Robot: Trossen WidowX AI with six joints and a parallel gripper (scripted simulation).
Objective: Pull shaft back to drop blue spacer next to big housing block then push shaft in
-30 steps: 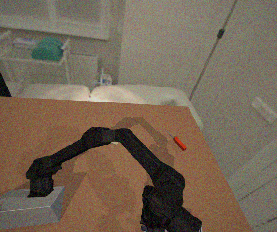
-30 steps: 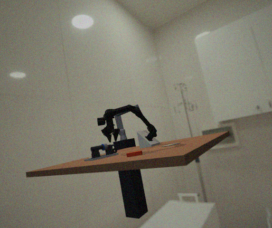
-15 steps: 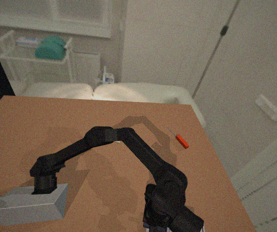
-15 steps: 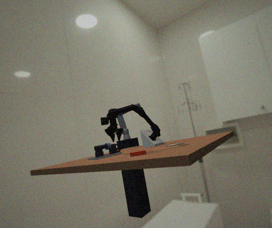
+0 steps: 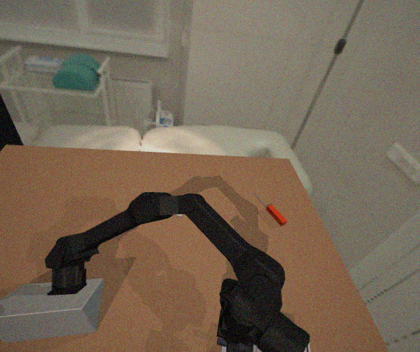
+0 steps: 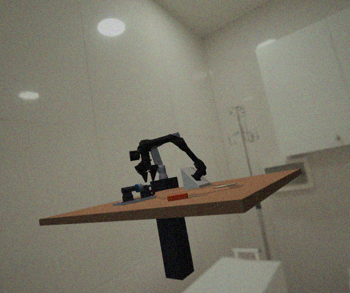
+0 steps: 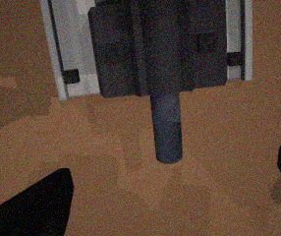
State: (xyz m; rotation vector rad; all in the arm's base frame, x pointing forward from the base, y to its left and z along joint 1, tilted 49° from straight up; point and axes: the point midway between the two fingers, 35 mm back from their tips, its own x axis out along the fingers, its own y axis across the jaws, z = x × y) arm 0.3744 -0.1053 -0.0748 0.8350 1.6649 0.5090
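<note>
The dark shaft is 60 mm ahead of my gripper tip, 10 mm to the right of it and 30 mm below it. The rest, counted from my gripper tip: white card (130 mm behind, 470 mm to the left, 100 mm below); then blue spacer (100 mm ahead, 20 mm to the right, 30 mm below); then pale grey spacer (70 mm ahead, 20 mm to the right, 30 mm below).
</note>
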